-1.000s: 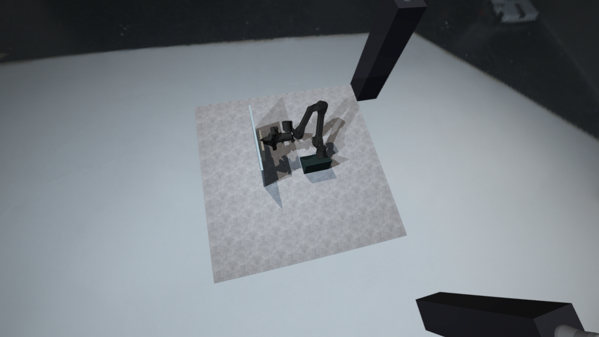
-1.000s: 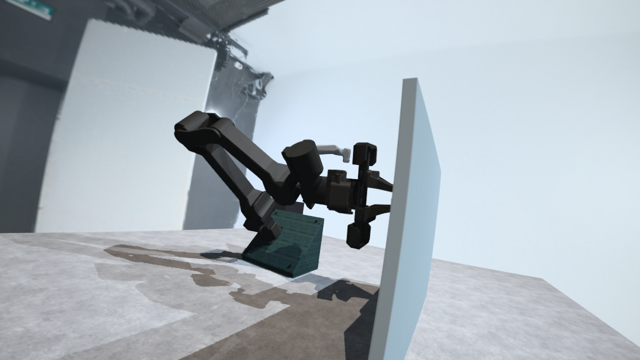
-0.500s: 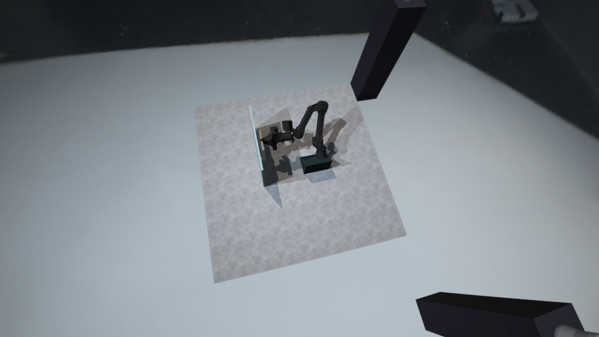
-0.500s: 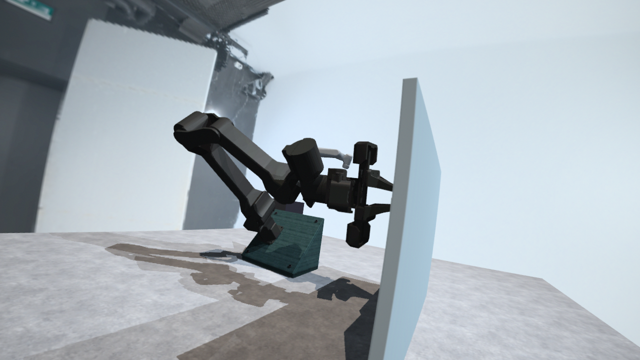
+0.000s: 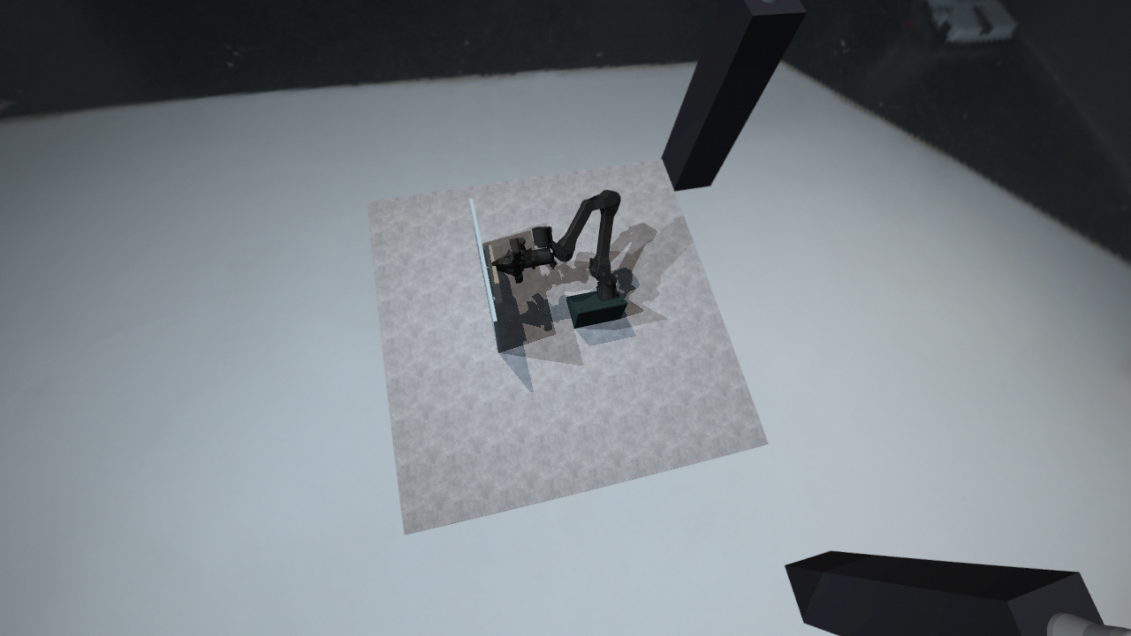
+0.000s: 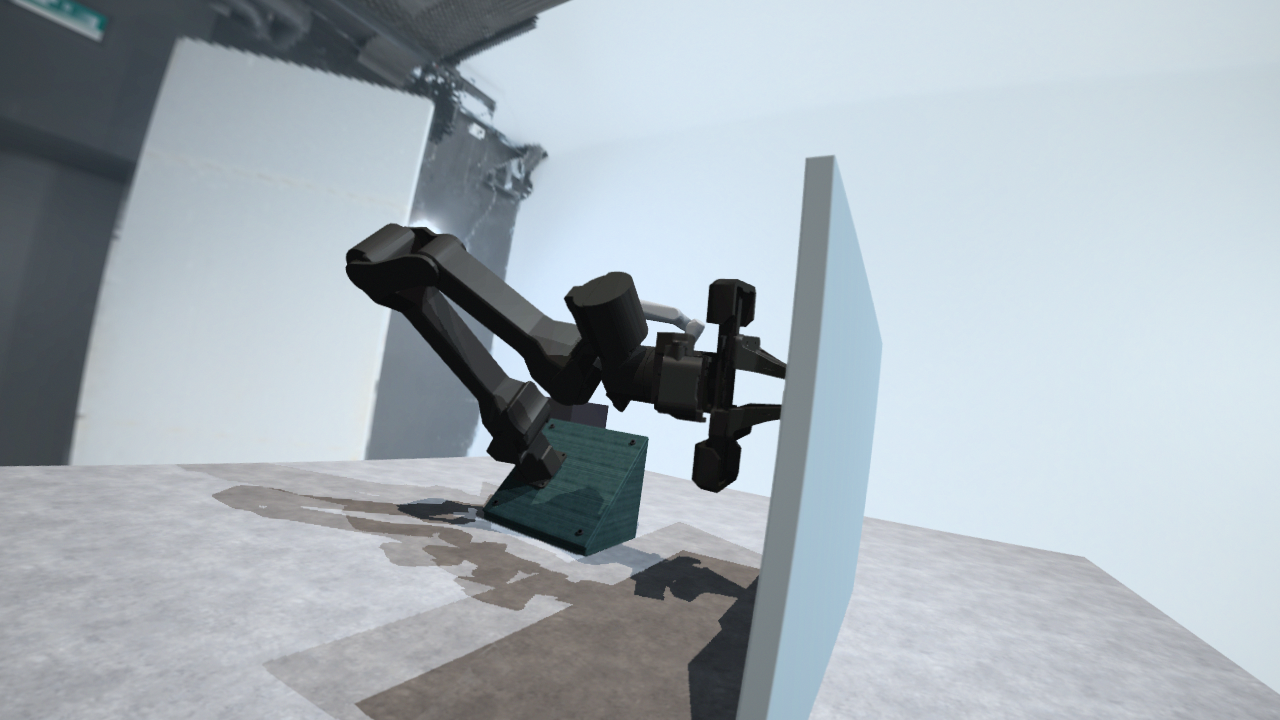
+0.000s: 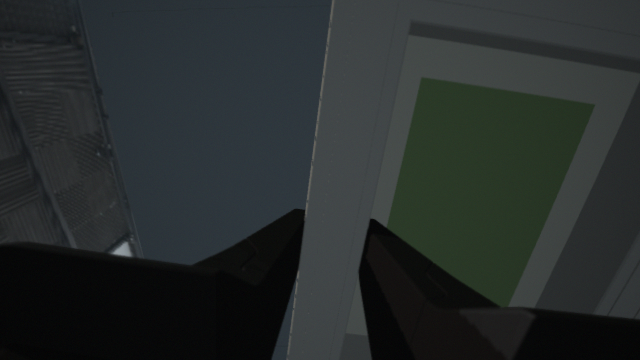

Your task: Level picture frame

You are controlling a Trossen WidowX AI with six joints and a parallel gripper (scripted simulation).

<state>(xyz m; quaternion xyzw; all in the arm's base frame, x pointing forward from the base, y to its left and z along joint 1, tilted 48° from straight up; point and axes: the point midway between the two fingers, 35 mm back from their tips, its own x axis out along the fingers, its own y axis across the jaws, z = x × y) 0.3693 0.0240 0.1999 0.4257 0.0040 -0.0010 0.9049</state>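
Now: gripper tip 10 mm short of the picture frame, 10 mm to the right of it and 50 mm above it. Also, from my gripper tip: grey-blue wall panel (20 mm ahead, 10 mm to the left, 70 mm below).
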